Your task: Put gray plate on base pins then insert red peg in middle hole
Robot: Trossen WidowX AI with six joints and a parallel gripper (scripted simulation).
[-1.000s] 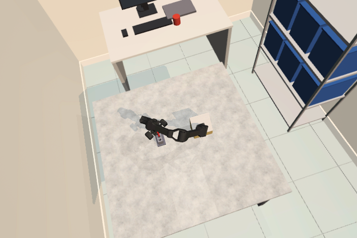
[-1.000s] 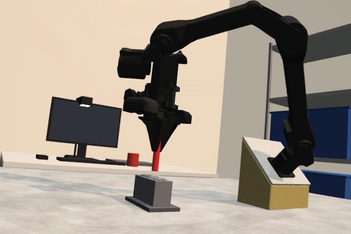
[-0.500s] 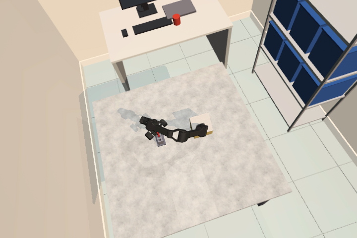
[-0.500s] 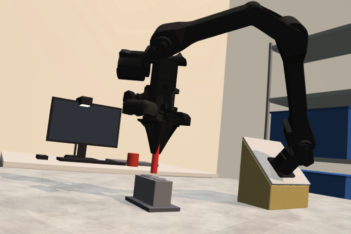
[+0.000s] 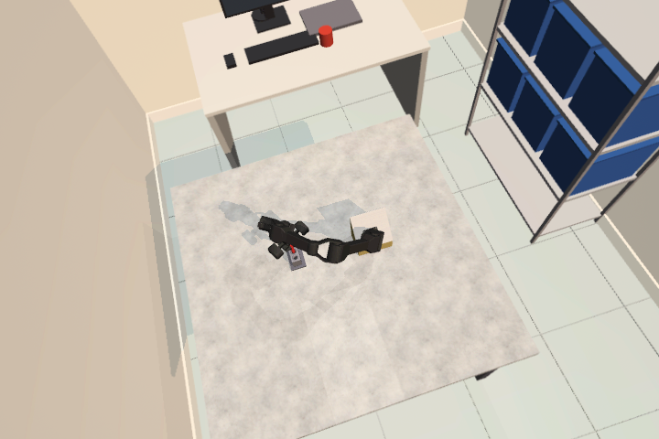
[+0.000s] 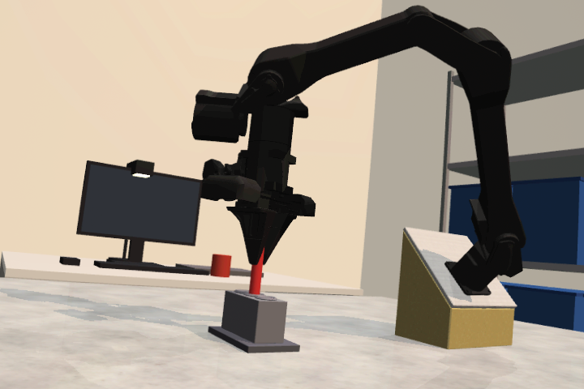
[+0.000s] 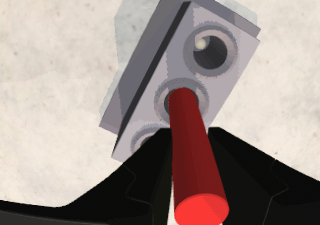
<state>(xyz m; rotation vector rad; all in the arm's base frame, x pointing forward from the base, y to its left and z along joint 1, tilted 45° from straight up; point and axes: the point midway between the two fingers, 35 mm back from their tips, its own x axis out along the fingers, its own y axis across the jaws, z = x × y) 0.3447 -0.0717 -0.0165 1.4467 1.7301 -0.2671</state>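
Right now the red peg is right at my gripper tip. Also, from my gripper tip: base: 90 mm below; then gray plate: 50 mm below.
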